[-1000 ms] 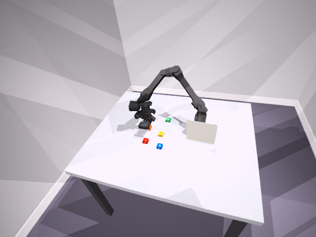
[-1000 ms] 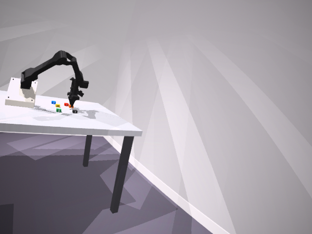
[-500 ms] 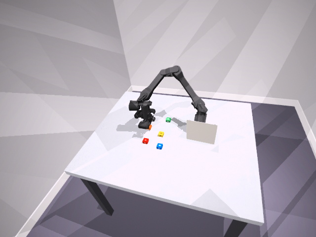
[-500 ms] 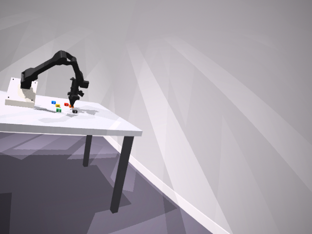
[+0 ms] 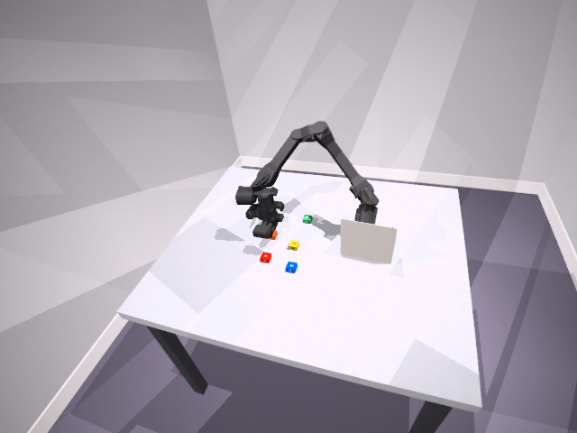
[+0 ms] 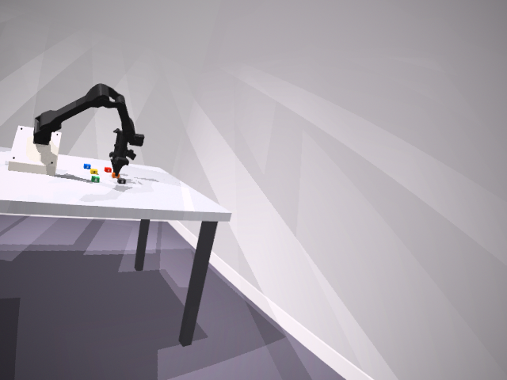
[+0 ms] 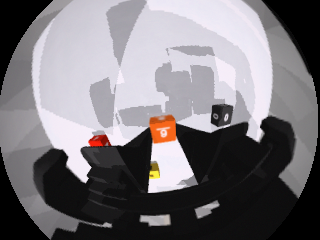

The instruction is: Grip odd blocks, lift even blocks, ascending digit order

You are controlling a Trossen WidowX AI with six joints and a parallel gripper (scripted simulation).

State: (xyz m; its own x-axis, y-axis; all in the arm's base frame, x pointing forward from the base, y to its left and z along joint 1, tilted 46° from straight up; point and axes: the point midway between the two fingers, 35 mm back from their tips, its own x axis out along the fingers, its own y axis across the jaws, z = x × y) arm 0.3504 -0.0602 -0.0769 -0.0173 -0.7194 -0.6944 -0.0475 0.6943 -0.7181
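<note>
My gripper tip is now right at the orange block. From my gripper tip the other things lie so: yellow block (10 cm behind, 3 cm to the left); red block (12 cm to the left, 2 cm behind); black block (10 cm to the right, 1 cm ahead).
</note>
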